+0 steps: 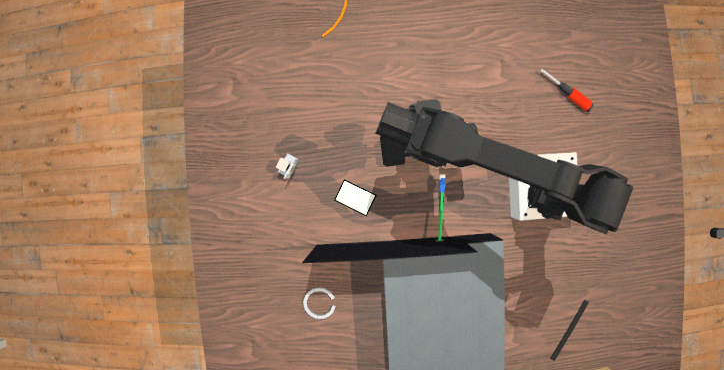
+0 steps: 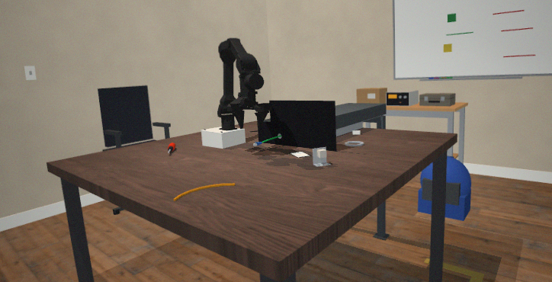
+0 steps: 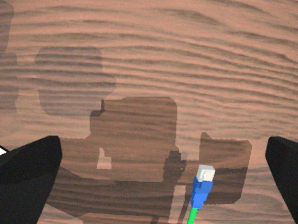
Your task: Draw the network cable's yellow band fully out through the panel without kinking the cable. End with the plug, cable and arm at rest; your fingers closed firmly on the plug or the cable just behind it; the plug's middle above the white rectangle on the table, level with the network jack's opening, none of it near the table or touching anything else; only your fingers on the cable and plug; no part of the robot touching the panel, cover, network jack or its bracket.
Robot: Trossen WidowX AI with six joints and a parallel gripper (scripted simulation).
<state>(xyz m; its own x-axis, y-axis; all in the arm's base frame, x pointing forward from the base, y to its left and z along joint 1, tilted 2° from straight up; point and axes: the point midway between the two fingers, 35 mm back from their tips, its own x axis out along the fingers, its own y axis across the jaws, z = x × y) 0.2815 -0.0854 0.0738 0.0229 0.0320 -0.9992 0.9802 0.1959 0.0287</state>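
Right now the blue plug is 11 cm below my hand, 7 cm to the left of it and 6 cm behind it. Round my hand: black panel: 23 cm to the left, 10 cm ahead, 4 cm below; then red screwdriver: 36 cm behind, 18 cm to the right, 13 cm below; then white rectangle: 14 cm below, 14 cm ahead, 12 cm to the left.
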